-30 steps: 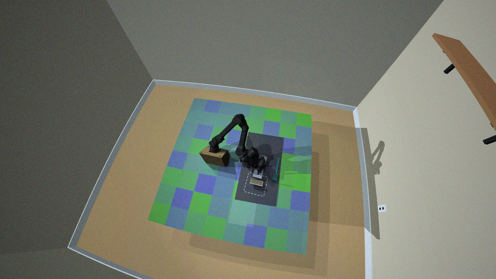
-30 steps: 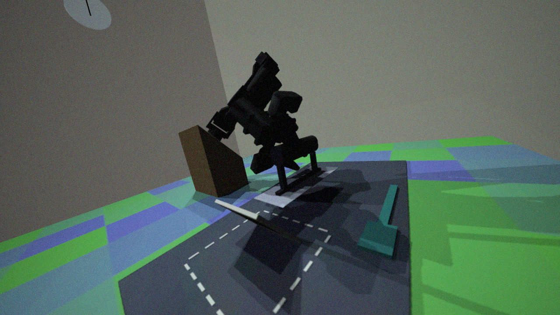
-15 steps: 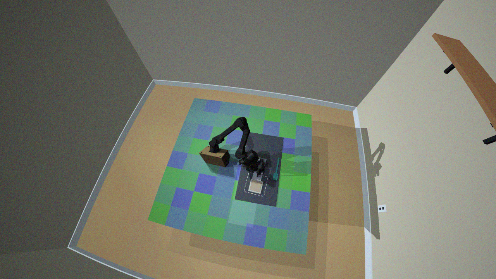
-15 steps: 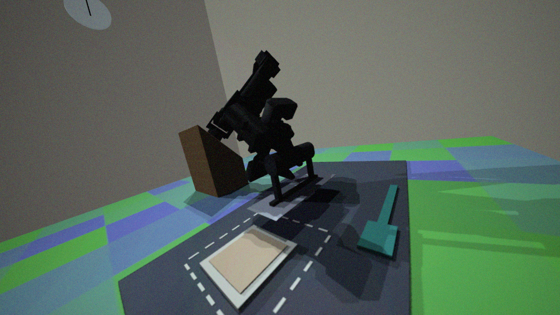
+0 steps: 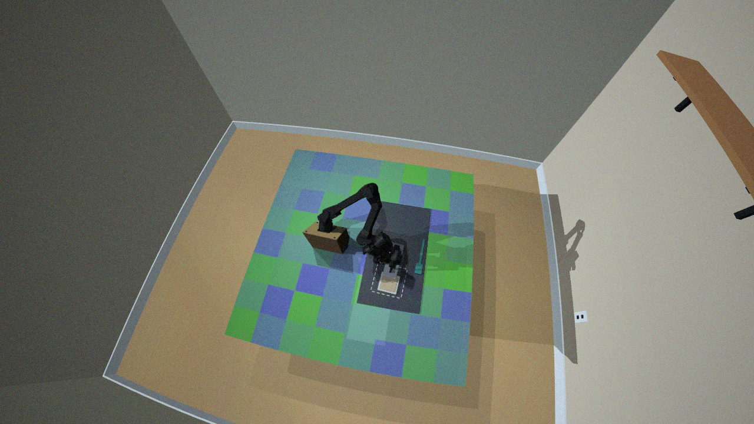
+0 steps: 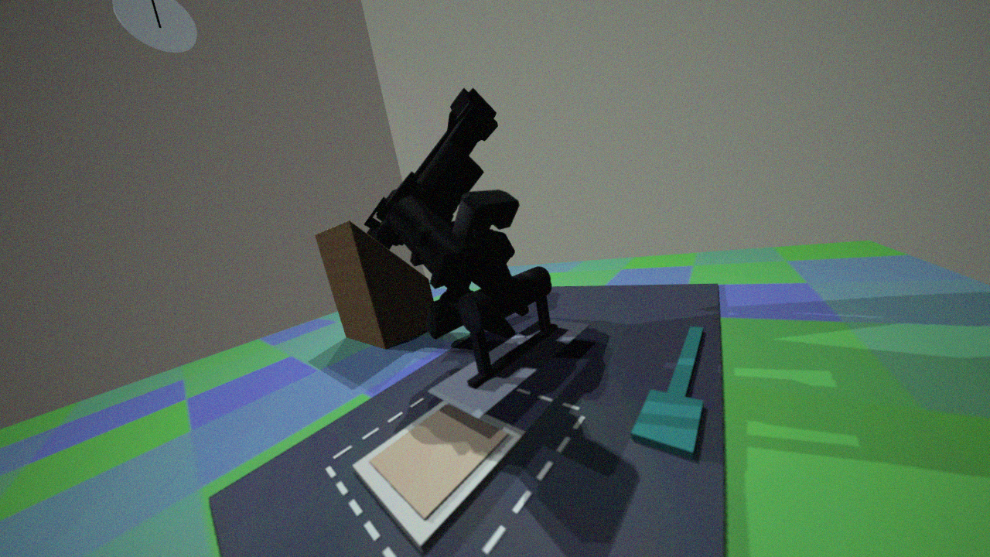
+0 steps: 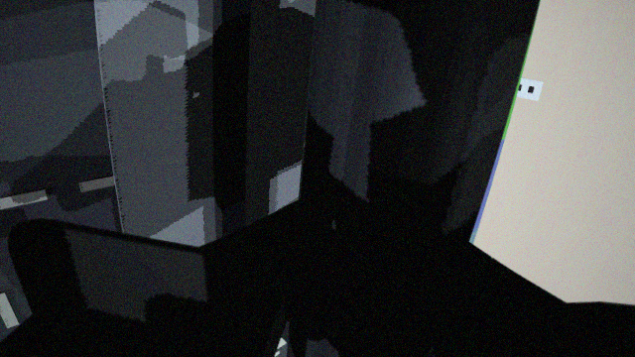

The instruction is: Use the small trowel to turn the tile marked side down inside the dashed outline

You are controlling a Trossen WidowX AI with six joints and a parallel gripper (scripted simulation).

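Now: gripper tip 10 mm past the dark mat, 80 mm to the right of it and 100 mm above it. Round my gripper tip: tile: 30 mm behind, 100 mm to the right, 70 mm below; teal trowel: 130 mm ahead, 60 mm to the left, 70 mm below.
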